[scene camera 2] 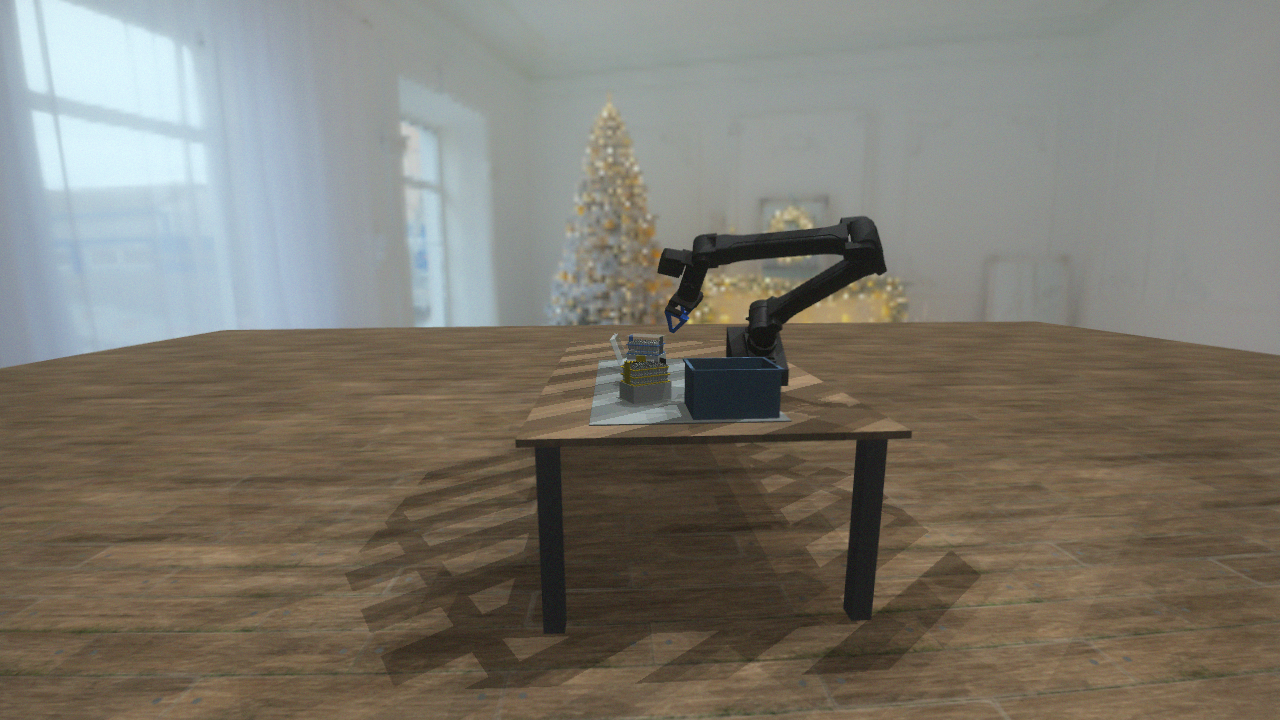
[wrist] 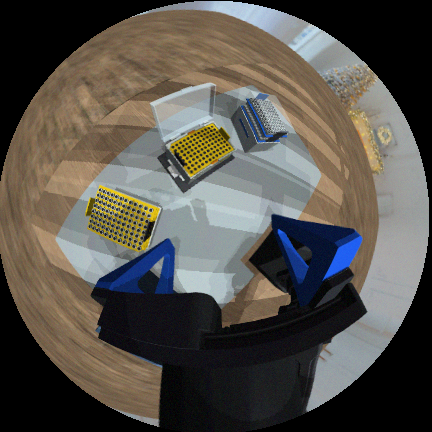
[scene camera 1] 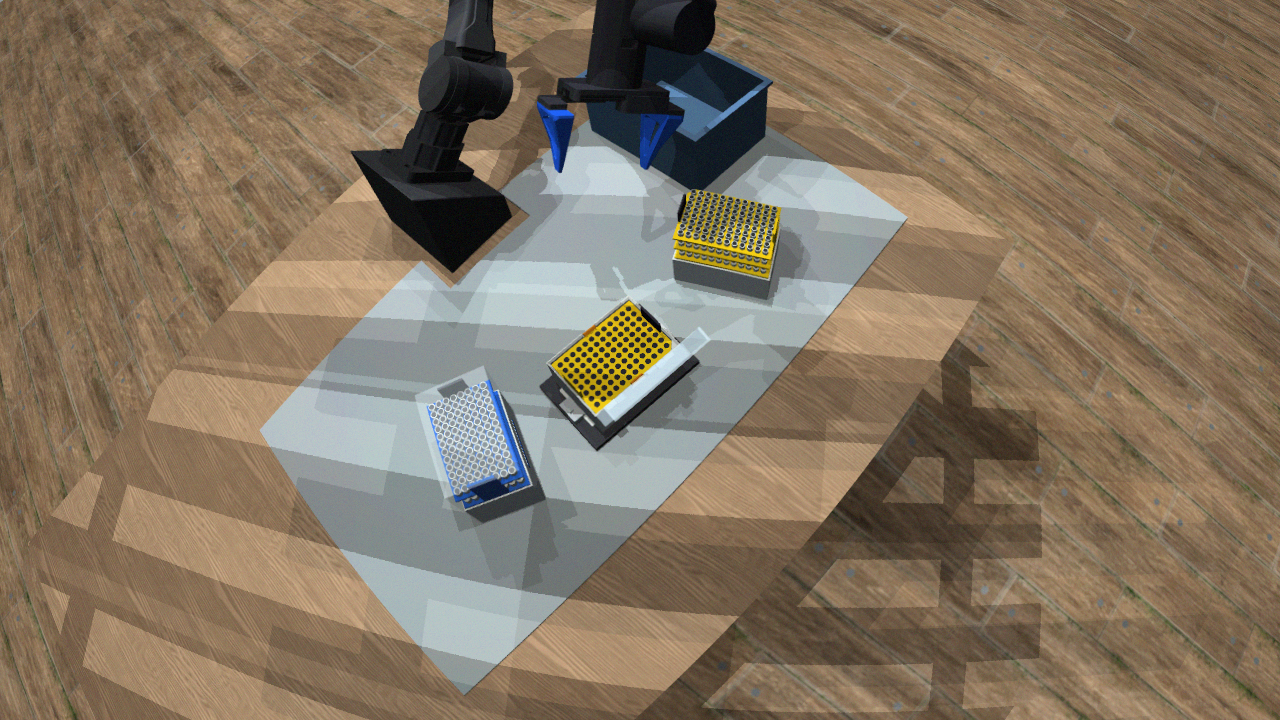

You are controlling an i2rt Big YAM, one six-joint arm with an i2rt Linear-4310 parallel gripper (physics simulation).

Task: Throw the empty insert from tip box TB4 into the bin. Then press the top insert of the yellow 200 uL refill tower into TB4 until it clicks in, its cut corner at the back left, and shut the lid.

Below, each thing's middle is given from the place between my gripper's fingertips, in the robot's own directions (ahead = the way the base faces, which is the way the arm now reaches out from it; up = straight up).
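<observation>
The clear lid (scene camera 1: 695, 341) is 120 mm to the right of my hand, 170 mm ahead of it and 90 mm lower than it. As for the blue bin (scene camera 1: 725, 102), that's 100 mm behind my hand, 230 mm to the left of it and 130 mm below it.
</observation>
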